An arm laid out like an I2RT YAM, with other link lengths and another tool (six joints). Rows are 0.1 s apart.
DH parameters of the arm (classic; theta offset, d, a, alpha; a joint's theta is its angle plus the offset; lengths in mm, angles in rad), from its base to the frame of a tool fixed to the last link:
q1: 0 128.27 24.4 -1.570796
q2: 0 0 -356.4 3.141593
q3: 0.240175 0 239.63 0
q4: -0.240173 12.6 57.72 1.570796
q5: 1.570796 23.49 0 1.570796
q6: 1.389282 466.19 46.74 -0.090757
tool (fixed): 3.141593 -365.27 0 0
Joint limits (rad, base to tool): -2.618..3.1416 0..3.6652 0..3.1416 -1.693..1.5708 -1.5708..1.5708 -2.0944..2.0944
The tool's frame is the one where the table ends.
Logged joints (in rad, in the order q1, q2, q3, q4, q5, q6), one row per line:
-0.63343, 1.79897, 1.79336, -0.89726, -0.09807, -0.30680
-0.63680, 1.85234, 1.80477, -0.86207, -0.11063, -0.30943
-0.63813, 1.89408, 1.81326, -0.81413, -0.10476, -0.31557
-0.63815, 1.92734, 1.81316, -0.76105, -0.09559, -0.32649
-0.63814, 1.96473, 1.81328, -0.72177, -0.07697, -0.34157
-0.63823, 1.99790, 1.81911, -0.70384, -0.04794, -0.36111
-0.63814, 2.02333, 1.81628, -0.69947, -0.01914, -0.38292
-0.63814, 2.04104, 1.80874, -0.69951, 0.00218, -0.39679
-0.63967, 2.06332, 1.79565, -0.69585, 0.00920, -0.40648
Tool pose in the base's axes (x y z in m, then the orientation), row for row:
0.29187, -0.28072, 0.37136, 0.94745, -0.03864, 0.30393, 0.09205
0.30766, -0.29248, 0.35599, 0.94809, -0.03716, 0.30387, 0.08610
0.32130, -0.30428, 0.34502, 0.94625, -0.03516, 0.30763, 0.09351
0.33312, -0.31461, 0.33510, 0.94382, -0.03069, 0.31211, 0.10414
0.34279, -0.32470, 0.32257, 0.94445, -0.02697, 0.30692, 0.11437
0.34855, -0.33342, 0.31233, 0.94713, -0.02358, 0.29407, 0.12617
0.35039, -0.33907, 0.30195, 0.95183, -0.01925, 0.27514, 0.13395
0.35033, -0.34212, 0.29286, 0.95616, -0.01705, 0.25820, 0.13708
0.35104, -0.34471, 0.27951, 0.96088, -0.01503, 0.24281, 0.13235
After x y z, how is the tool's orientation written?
As a quaternion, x y z w.
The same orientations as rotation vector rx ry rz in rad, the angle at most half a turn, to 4 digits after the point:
2.8138, -0.1148, 0.9026
2.8255, -0.1107, 0.9056
2.8078, -0.1043, 0.9128
2.7833, -0.0905, 0.9204
2.7687, -0.0791, 0.8998
2.7579, -0.0687, 0.8563
2.7594, -0.0558, 0.7976
2.7670, -0.0493, 0.7472
2.7881, -0.0436, 0.7046

